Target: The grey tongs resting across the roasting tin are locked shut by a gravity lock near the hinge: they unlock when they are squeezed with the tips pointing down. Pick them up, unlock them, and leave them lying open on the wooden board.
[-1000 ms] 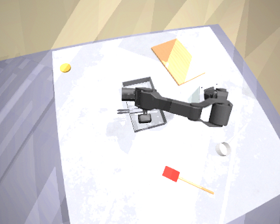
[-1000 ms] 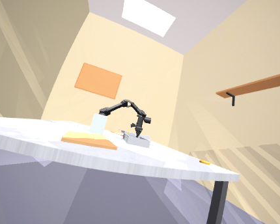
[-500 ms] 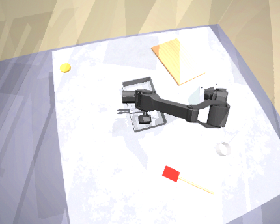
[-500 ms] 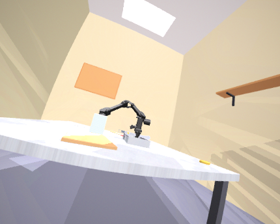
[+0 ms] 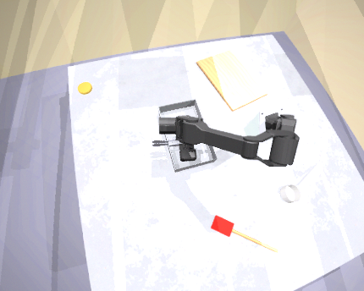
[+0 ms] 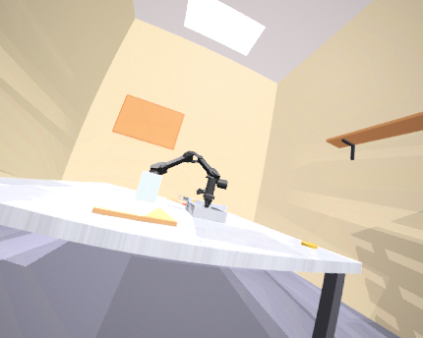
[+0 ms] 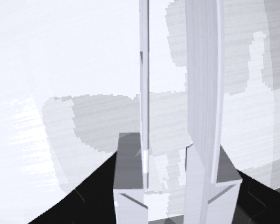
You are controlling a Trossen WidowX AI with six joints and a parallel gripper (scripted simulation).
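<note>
Now: the grey roasting tin 30 mm behind my gripper tip and 50 mm to the right of it. Also, from my gripper tip: wooden board (390 mm behind, 300 mm to the right, 20 mm below).
</note>
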